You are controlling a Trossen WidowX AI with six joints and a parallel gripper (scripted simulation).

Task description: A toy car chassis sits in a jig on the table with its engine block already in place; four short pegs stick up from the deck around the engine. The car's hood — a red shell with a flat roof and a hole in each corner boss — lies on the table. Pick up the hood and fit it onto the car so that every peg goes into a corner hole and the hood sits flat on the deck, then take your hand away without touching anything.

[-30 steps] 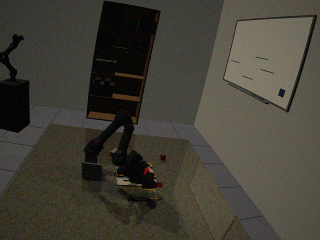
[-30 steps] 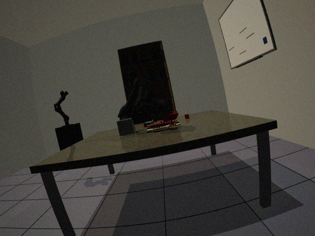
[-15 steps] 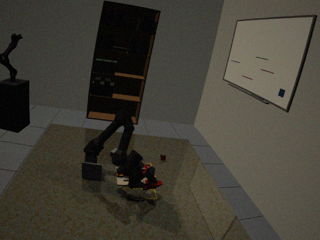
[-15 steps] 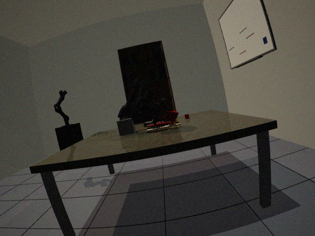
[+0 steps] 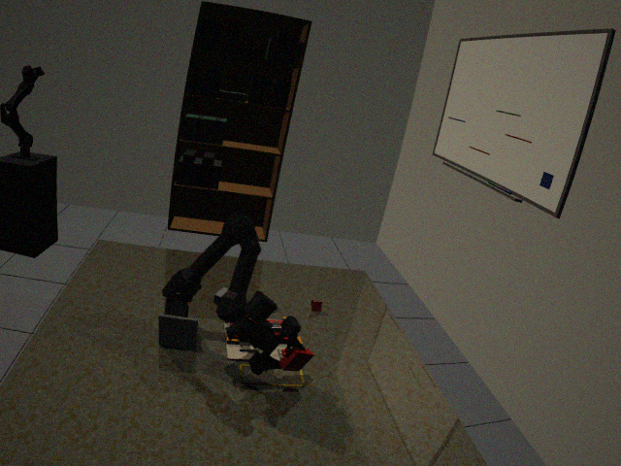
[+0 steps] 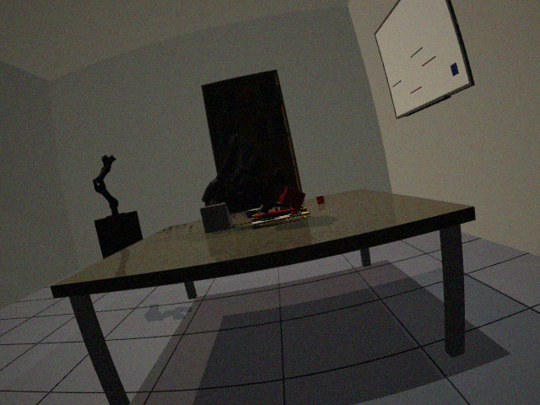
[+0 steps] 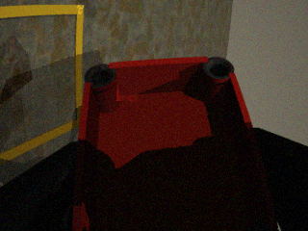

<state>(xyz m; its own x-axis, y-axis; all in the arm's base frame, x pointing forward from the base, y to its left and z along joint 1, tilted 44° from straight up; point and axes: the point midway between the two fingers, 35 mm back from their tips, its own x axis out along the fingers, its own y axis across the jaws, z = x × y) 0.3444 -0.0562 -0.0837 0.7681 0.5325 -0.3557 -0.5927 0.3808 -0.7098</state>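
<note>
My gripper tip is now 1 cm to the left of the red hood.
</note>
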